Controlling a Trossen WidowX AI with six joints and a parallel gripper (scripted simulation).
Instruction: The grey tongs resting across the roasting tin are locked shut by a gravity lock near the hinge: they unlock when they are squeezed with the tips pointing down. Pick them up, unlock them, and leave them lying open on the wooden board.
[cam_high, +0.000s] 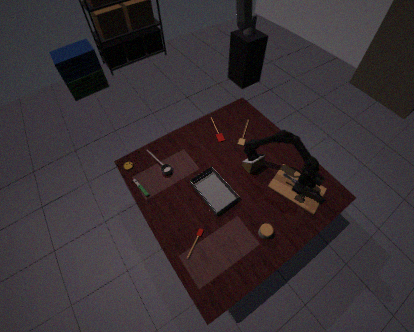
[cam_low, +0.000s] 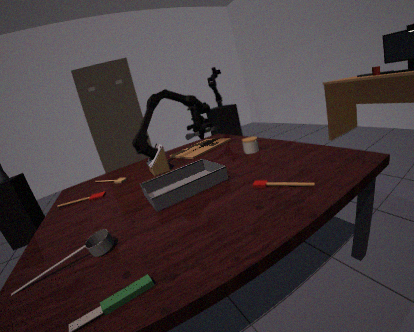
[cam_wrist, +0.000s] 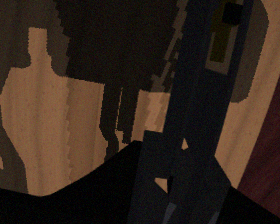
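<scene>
Now: the wooden board 6 cm below my gripper tip, 4 cm behind it and 1 cm to the right of it. Also, from my gripper tip: grey roasting tin: 47 cm ahead, 33 cm to the right, 4 cm below; round tub: 37 cm ahead, 10 cm to the left, 3 cm below; green-handled knife: 89 cm ahead, 66 cm to the right, 6 cm below.
</scene>
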